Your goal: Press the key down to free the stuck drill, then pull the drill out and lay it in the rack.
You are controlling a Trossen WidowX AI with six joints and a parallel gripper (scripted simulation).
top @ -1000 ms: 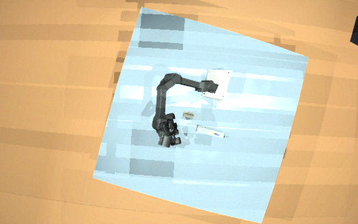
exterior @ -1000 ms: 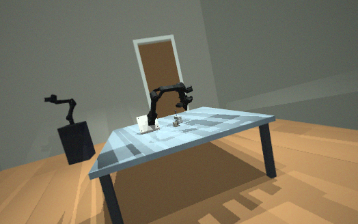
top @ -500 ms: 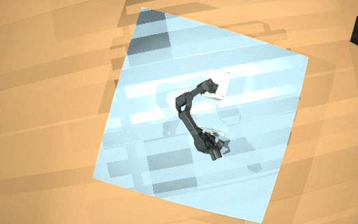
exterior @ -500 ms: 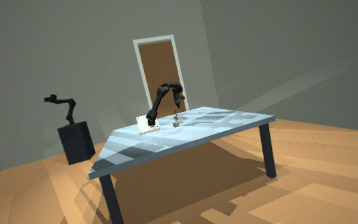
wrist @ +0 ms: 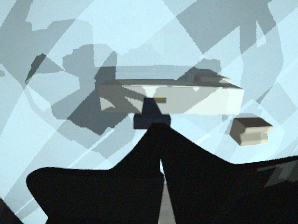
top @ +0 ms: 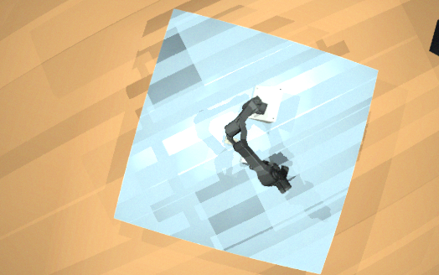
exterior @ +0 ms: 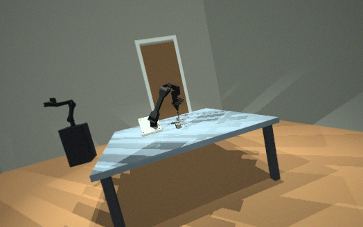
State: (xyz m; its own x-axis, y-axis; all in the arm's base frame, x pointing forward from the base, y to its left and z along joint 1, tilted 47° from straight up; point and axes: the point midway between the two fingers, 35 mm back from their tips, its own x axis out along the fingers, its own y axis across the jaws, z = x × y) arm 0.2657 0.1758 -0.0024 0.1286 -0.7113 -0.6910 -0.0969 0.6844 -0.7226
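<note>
Now: the dark stub 4 cm below my gripper tip. Also, from my gripper tip: pale grey holder block 10 cm below, 3 cm to the right; drill 9 cm below, 5 cm to the right.
</note>
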